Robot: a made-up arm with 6 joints.
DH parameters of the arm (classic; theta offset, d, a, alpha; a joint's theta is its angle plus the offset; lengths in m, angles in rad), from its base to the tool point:
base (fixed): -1.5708 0.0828 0 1.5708
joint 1: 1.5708 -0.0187 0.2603 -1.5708
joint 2: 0 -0.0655 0.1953 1.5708
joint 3: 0 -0.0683 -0.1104 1.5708
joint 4: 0 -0.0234 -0.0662 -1.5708
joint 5: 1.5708 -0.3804 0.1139 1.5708
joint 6: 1.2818 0 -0.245 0
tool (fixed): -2.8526 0.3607 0 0
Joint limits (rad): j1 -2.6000..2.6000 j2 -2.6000..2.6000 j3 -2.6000..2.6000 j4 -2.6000..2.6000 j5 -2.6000..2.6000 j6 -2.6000..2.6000
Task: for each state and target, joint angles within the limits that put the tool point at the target. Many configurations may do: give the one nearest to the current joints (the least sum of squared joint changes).
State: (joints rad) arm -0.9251 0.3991 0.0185 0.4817 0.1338 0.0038
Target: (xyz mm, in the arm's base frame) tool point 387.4 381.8 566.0
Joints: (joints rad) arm -0.3418 0.5867 0.9566 0.9386 0.4471 0.3050
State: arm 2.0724 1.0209 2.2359 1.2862 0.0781 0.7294
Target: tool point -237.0 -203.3 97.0
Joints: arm 2.1720 1.2918 2.1352 0.8466 0.4652 0.7472
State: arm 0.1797 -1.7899 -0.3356 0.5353 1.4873 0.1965
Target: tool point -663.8 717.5 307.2
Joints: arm 0.9388 -1.9503 -0.4422 0.5963 1.4697 0.3325
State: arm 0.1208 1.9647 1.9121 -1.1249 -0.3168 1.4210
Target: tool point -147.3 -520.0 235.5
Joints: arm 0.7562 1.8186 1.8400 -1.1688 -0.1235 1.8076
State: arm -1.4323 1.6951 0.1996 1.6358 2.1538 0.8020
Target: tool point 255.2 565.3 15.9
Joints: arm -1.2326 1.9340 0.1896 1.3598 2.2754 0.9498
